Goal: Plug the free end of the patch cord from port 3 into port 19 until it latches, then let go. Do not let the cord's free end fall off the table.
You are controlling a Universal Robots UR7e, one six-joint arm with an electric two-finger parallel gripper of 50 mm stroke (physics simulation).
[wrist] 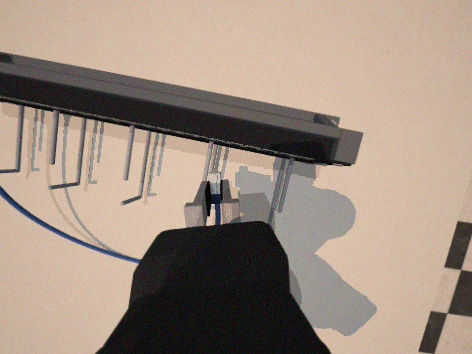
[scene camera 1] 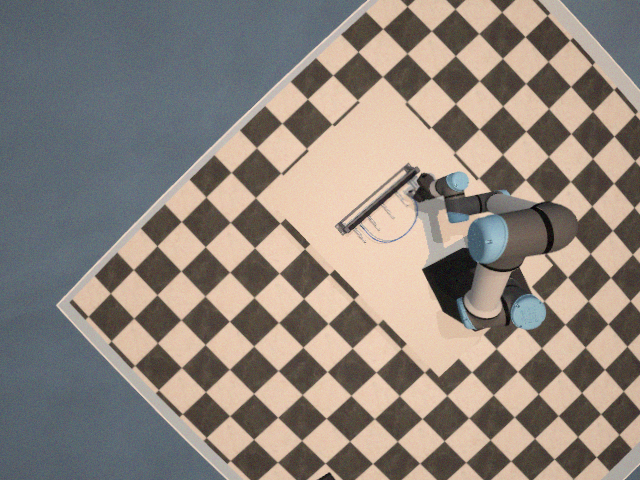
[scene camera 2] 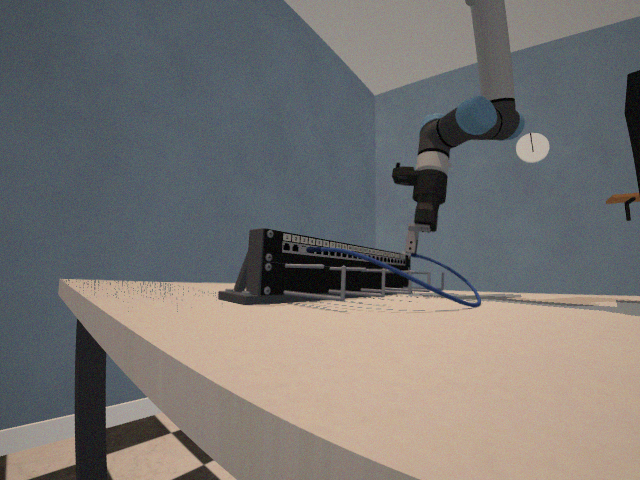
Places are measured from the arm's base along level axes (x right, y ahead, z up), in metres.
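Where they show: gripper, between the fingertips: (wrist: 215, 190) (scene camera 1: 408, 194) (scene camera 2: 410, 253).
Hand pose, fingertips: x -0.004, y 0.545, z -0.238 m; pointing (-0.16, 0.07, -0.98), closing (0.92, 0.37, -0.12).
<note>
Each offset is from my fingertips to the top centre of the thing. "spot": to the spot under its first point. Level surfaces: height alone.
The black patch panel @[dy +0.020, dx -0.125, dz +0.006 m] (scene camera 1: 381, 200) (scene camera 2: 273, 271) (wrist: 150, 111) stands on the table. The blue patch cord (scene camera 1: 387, 241) (scene camera 2: 477, 303) (wrist: 65, 236) has one end, with a blue boot @[dy -0.002, dx -0.290, dz -0.012 m] (scene camera 2: 311, 250), in port 3 and loops out in front of the panel. My gripper (scene camera 2: 411, 251) (wrist: 215, 190) is shut on the cord's free plug @[dy +0.007, dx -0.003, dz +0.007 m] (wrist: 214, 179), whose clear tip points at the panel. In the wrist view a gap shows between the tip and the panel's front edge. The port openings are hidden in the wrist view, and I cannot make out port 19 in scene camera 2.
Grey wire cable guides (scene camera 2: 343, 283) (wrist: 145, 170) stick out from the panel's lower front. Further guide bars @[spot: dy +0.021, dx +0.074, dz -0.040 m] (wrist: 283, 187) stand right of my gripper, and thin bars lie beyond the plug. The pale table @[dz -0.095 m] (scene camera 1: 305, 191) (scene camera 2: 361, 372) carries the panel.
</note>
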